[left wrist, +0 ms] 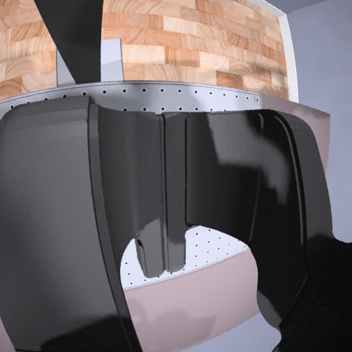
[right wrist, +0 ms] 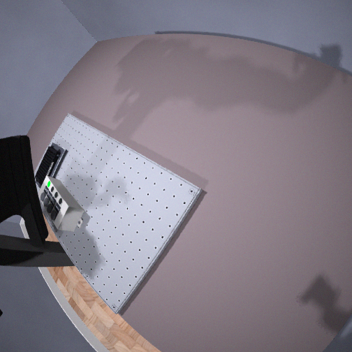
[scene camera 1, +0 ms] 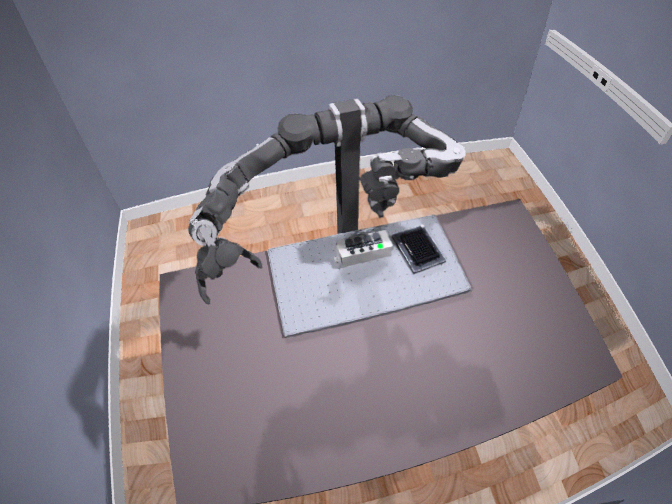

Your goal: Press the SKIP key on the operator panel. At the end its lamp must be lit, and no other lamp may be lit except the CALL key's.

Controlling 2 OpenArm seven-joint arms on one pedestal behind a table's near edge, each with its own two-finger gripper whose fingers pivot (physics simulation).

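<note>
The operator panel (scene camera 1: 362, 257) (right wrist: 73, 214) is a pale box with dark keys and a row of round lamps. One lamp (scene camera 1: 380, 246) (right wrist: 49, 184) glows green, at the right end of the row in scene camera 1; the three others look dark. The key labels are too small to read, so I cannot tell which key is SKIP or CALL. My left gripper (scene camera 1: 381, 213) (left wrist: 165, 272) is shut and empty, its fingertips together, raised behind and above the panel's right part. The panel does not show in the left wrist view. My right gripper (scene camera 1: 232, 283) is open and empty, far left of the panel.
The panel stands on a pale perforated board (scene camera 1: 325, 309) (right wrist: 150, 210). A black ribbed block in a dark tray (scene camera 1: 419, 249) (right wrist: 49, 162) lies right of the panel in scene camera 1. The robot's dark pedestal (scene camera 1: 347, 189) (left wrist: 82, 45) rises behind the board.
</note>
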